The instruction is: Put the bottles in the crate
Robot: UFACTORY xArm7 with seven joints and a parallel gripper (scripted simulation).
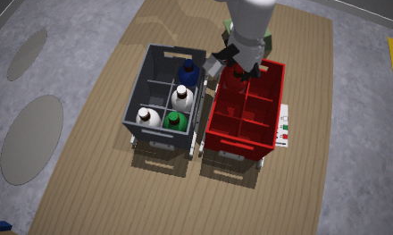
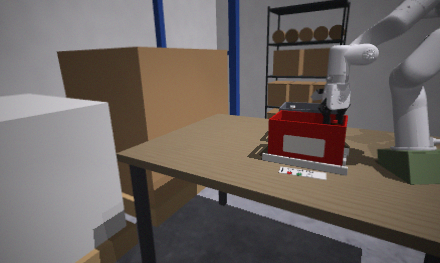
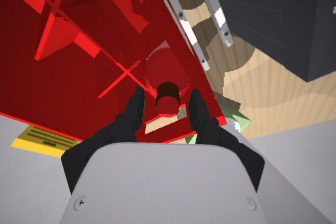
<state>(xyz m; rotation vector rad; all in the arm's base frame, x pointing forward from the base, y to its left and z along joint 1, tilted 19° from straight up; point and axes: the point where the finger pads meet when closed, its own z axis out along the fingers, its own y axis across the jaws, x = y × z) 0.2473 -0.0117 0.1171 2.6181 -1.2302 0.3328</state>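
Now: hand 17 cm short of the green bottle, 18 cm to the left of it and 7 cm above it. The rest, counted from my hand: red-label bottle 7 cm below; red crate 9 cm ahead, 3 cm to the left, 8 cm below; blue-label bottle 1 cm behind, 15 cm to the right, 7 cm below.
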